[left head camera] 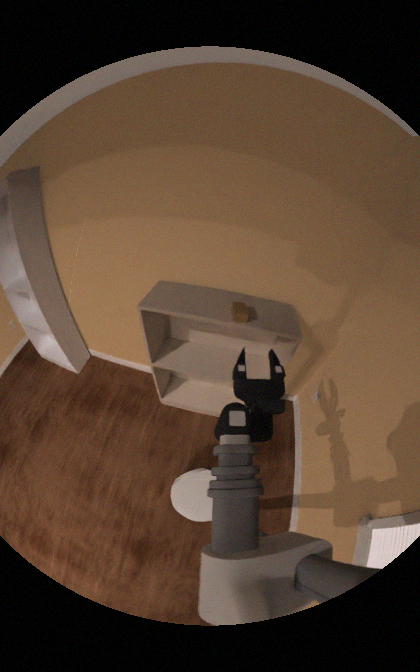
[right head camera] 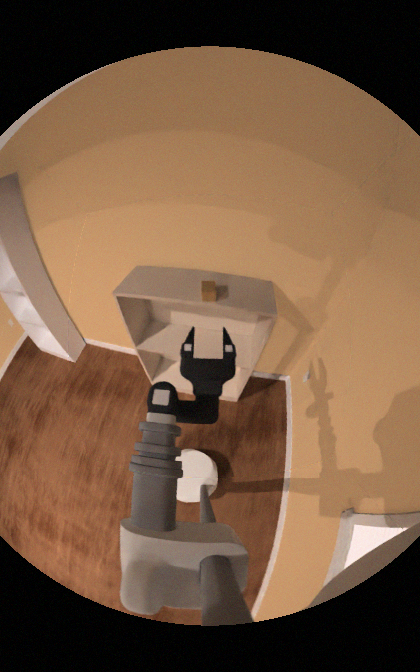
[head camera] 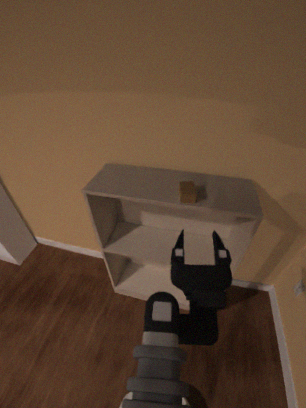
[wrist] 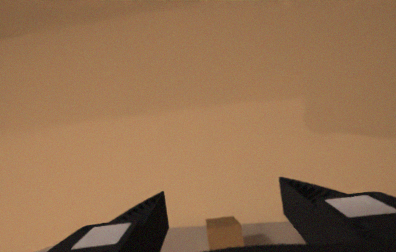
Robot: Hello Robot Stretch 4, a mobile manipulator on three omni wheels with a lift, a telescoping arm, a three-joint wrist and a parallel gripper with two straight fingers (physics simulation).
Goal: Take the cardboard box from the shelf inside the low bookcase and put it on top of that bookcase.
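Places are measured from the robot's base along level axes (x right, y back, z down), in centimetres.
Pixels of known places: gripper, fingertip midpoint: [head camera: 198, 231] [wrist: 222, 201].
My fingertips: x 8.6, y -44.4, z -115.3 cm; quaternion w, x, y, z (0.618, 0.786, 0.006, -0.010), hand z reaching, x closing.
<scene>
Behind a point stands the place of what it marks.
The small brown cardboard box [head camera: 188, 192] {z -108.2, x 8.4, y -72.2 cm} [left head camera: 240, 312] [right head camera: 208, 291] [wrist: 224, 233] {z -107.1, x 8.5, y -71.4 cm} sits upright on top of the low grey-white bookcase [head camera: 135, 180] {z -103.3, x -16.2, y -87.5 cm} [left head camera: 185, 296] [right head camera: 155, 283], right of the middle of its top board. In the wrist view the box shows at the bottom edge, beyond the fingertips, and its lower part is hidden. My gripper [head camera: 199, 233] {z -115.3, x 8.6, y -44.4 cm} [left head camera: 258, 351] [right head camera: 208, 330] [wrist: 222, 201] {z -115.3, x 8.6, y -44.4 cm} is open and empty. It is apart from the box, in front of the bookcase, and covers part of the bookcase's open front in the head views.
The bookcase stands against the tan back wall, near the right wall. A tall white shelf unit [left head camera: 42, 280] [right head camera: 35, 280] stands at the left. A round white object [left head camera: 192, 495] [right head camera: 196, 475] is on the wooden floor beneath my arm. A white-framed panel [left head camera: 366, 542] is at the lower right.
</scene>
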